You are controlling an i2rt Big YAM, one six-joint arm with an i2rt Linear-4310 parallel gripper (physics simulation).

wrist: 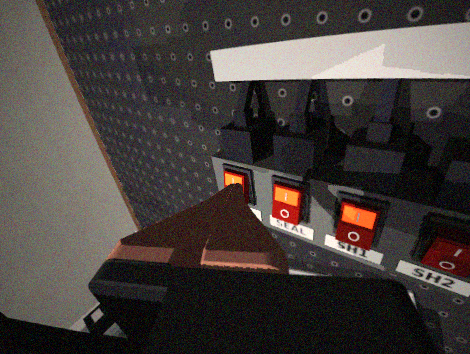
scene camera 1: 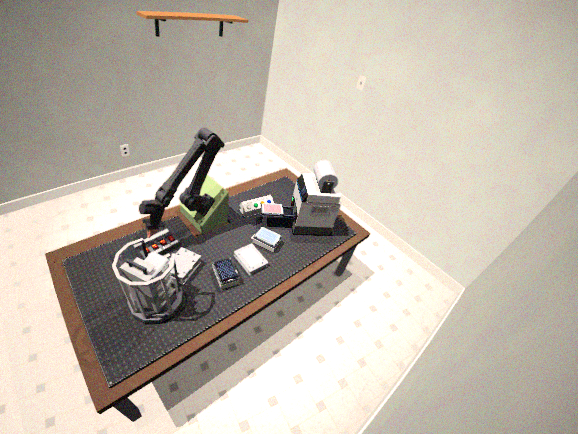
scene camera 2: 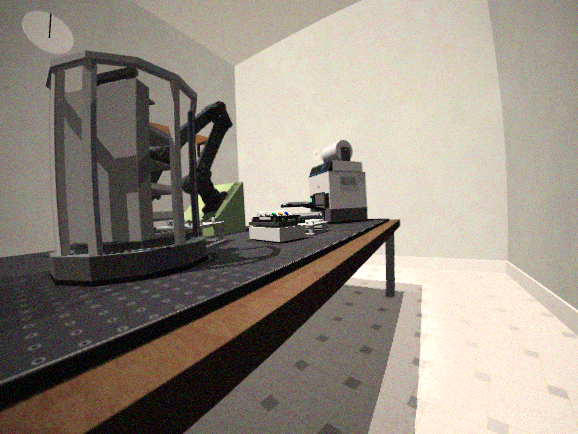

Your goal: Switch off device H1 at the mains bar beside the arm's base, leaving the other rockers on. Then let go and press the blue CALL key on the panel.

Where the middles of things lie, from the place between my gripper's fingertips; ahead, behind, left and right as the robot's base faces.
I see the SEAL rocker switch [wrist: 288, 199] 50 mm below my hand, 40 mm ahead of it and 10 mm to the left of it. Round my hand: caged carousel rack [scene camera 2: 122, 144]: 300 mm ahead, 160 mm to the right, 80 mm above; SH1 rocker switch [wrist: 357, 223]: 60 mm to the left, 50 mm below, 40 mm ahead.
